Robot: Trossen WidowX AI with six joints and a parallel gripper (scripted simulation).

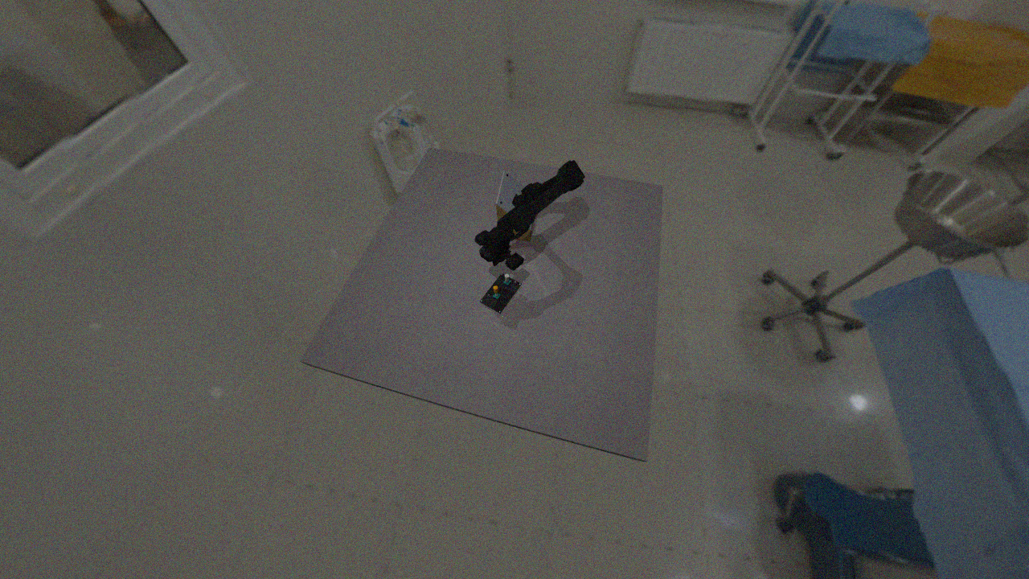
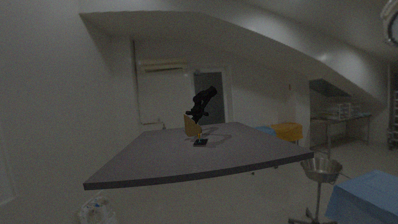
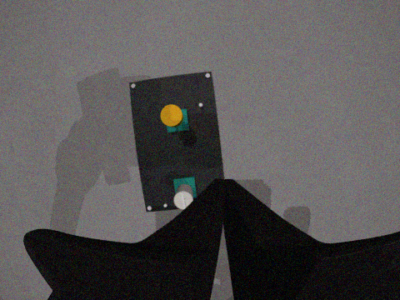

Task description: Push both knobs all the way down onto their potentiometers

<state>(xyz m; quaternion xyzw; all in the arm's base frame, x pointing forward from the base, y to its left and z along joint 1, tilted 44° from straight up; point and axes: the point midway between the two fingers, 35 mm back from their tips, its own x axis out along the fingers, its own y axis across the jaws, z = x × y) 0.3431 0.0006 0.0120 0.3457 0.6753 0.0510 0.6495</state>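
Now: gripper tip 120 mm above the potentiometer with grey knob, 40 mm to the right of it and 20 mm past it. The rest, counted from my gripper tip: teal potentiometer with orange knob 110 mm below, 50 mm ahead, 10 mm to the left.
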